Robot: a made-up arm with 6 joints.
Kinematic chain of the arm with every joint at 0, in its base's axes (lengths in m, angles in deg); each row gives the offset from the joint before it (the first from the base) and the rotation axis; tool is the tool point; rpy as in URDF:
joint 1: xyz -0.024 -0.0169 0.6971 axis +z
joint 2: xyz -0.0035 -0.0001 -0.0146 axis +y
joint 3: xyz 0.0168 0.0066 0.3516 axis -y
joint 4: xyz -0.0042 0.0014 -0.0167 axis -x
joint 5: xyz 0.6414 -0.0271 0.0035 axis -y
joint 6: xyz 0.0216 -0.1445 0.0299 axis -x
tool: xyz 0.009 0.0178 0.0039 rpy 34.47 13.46 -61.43
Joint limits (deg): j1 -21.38..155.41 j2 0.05..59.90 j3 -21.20..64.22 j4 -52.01..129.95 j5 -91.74..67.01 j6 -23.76..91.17
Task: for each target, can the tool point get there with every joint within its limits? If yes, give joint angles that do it. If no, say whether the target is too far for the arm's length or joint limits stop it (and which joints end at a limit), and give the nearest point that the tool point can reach.
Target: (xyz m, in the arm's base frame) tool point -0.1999 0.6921 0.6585
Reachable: yes | joints 115.83 22.53 -9.57 0.58 13.11 57.53
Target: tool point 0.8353 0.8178 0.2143
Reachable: no: too far | nearest point 0.6109 0.5998 0.4365 | short by 0.384 m
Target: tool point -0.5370 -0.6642 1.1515
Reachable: no: joint limits stop it (at a limit: joint 1, joint 2, joint 4, joint 5, joint 6) | nearest point -0.5686 0.0728 1.3661 | short by 0.768 m
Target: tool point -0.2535 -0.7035 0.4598
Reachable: no: joint limits stop it (at a limit: joint 1, joint 2, joint 3, joint 5, joint 6) | nearest point 0.2253 -0.2679 0.2274 | short by 0.688 m
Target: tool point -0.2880 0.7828 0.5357
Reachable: yes | joints 118.91 47.94 17.91 -6.11 -40.08 81.08
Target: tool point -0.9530 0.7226 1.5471
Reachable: no: too far | nearest point -0.6858 0.5099 1.2991 | short by 0.422 m
